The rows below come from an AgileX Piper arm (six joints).
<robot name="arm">
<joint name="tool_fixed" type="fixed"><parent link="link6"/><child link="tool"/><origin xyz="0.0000 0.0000 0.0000" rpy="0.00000 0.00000 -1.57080"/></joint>
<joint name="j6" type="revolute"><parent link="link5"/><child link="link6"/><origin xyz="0.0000 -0.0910 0.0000" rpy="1.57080 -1.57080 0.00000"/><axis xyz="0 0 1"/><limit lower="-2.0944" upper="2.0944"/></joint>
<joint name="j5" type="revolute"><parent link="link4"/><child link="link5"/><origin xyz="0.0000 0.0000 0.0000" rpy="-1.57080 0.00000 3.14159"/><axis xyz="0 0 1"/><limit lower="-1.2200" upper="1.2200"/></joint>
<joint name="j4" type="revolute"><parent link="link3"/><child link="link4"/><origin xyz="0.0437 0.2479 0.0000" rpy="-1.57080 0.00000 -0.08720"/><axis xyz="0 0 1"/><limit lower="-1.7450" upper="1.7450"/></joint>
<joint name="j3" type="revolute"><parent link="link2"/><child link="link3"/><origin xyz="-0.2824 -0.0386 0.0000" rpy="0.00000 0.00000 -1.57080"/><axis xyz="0 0 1"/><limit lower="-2.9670" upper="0.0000"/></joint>
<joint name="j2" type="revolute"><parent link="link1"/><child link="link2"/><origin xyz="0.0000 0.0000 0.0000" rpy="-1.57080 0.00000 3.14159"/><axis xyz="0 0 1"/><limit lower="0.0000" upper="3.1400"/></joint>
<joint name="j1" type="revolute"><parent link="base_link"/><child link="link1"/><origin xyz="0.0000 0.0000 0.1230" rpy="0.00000 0.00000 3.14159"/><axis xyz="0 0 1"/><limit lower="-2.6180" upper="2.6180"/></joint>
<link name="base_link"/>
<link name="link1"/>
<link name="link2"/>
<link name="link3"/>
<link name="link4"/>
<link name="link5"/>
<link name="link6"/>
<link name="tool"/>
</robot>
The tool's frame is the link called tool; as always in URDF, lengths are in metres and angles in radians.
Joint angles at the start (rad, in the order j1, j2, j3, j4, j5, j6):
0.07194 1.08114 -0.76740 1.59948 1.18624 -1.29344
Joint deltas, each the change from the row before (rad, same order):
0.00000 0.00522 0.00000 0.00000 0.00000 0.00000
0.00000 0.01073 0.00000 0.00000 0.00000 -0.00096
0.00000 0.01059 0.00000 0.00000 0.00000 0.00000
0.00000 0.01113 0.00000 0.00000 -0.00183 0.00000
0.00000 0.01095 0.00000 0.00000 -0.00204 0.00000
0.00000 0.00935 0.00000 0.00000 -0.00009 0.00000
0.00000 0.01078 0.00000 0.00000 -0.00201 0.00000
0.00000 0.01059 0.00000 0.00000 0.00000 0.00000
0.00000 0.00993 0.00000 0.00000 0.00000 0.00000
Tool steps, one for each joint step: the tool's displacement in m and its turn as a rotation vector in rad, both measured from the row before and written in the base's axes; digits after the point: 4 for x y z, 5 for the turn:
0.0012 0.0001 -0.0010 -0.00038 0.00521 0.00000
0.0024 0.0002 -0.0020 -0.00106 0.00979 0.00006
0.0024 0.0002 -0.0020 -0.00076 0.01056 0.00000
0.0026 0.0001 -0.0022 -0.00127 0.01112 -0.00177
0.0026 0.0001 -0.0022 -0.00133 0.01094 -0.00197
0.0020 0.0001 -0.0018 -0.00070 0.00933 -0.00009
0.0025 0.0001 -0.0022 -0.00135 0.01077 -0.00193
0.0022 0.0002 -0.0021 -0.00076 0.01056 0.00000
0.0021 0.0002 -0.0020 -0.00071 0.00990 0.00000

